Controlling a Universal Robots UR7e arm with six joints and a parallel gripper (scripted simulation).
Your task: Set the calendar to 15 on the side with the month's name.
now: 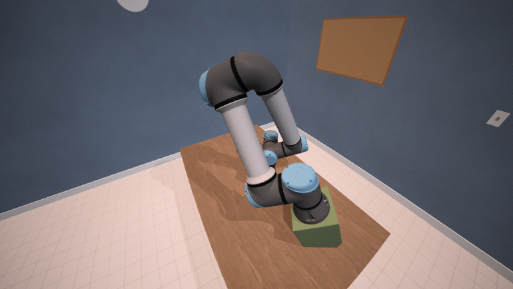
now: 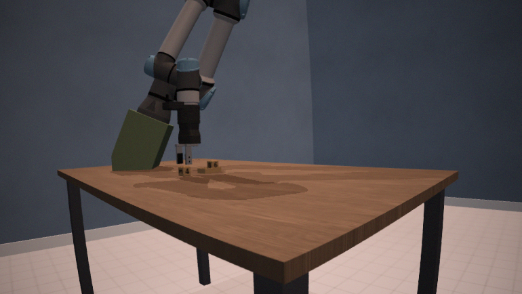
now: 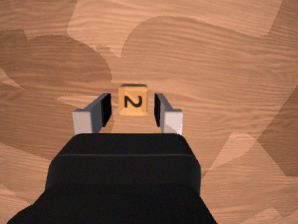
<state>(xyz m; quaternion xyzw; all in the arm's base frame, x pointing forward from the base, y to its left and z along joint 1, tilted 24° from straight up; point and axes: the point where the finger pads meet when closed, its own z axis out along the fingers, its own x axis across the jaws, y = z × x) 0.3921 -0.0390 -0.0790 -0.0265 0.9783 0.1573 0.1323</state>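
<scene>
Now: the wooden cube 4 cm below my hand. The rest, counted from my hand: wooden tray: 11 cm to the left, 5 cm below, 1 cm behind.
</scene>
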